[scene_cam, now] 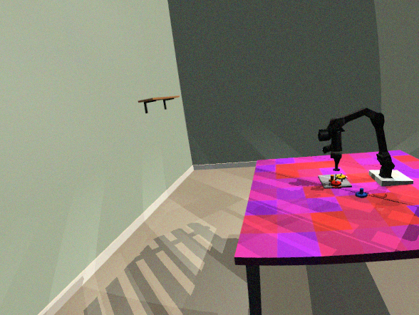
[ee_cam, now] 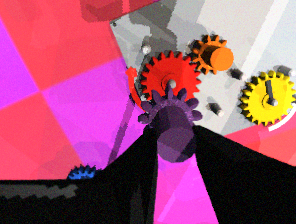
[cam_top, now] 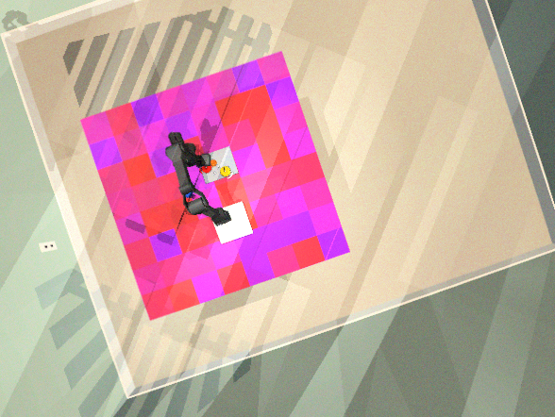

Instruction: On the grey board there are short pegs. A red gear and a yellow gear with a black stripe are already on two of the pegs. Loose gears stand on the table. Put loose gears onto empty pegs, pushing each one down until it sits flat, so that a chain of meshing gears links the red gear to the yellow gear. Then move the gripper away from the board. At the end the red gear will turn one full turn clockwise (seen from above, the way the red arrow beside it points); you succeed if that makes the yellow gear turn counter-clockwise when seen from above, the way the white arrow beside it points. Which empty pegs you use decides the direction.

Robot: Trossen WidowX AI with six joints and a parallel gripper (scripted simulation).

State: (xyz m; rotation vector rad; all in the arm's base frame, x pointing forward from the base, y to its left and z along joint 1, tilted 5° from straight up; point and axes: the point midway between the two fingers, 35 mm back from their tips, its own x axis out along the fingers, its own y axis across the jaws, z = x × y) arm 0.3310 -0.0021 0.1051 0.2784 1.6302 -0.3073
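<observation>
Right now the orange gear is 100 mm below my gripper tip, 60 mm to the right of it and 10 mm ahead of it. Round my gripper tip: purple gear: 10 mm below; then red gear: 110 mm below, 10 mm to the right; then yellow gear: 110 mm below, 100 mm to the right, 70 mm behind.
</observation>
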